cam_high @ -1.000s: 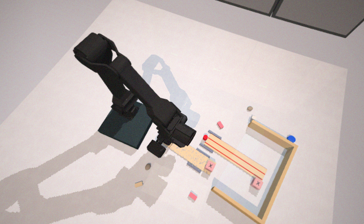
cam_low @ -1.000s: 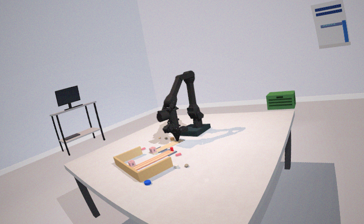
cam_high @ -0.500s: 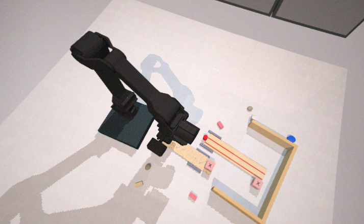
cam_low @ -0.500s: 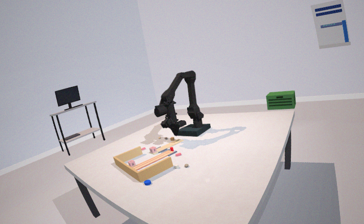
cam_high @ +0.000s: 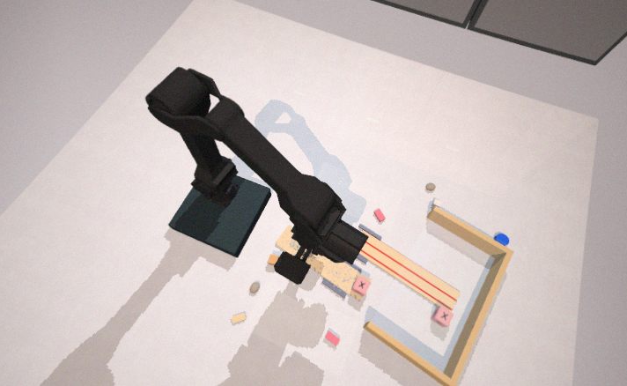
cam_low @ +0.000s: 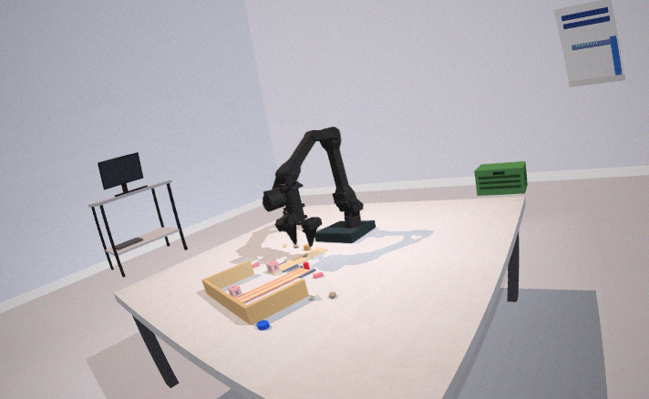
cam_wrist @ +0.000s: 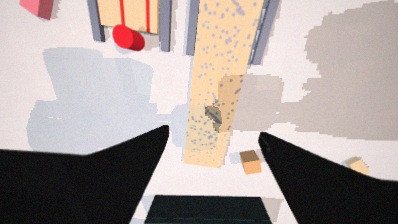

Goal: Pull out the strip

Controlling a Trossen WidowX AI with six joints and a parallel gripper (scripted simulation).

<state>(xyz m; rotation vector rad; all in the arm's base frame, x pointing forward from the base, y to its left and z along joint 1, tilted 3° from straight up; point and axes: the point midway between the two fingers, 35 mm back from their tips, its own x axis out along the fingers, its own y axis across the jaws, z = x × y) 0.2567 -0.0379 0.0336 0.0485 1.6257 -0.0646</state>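
My gripper tip is 7 cm past the orange cube, 5 cm to the left of it and 4 cm above it. Round my gripper tip: blue disc: 41 cm ahead, 23 cm to the left, 4 cm below.
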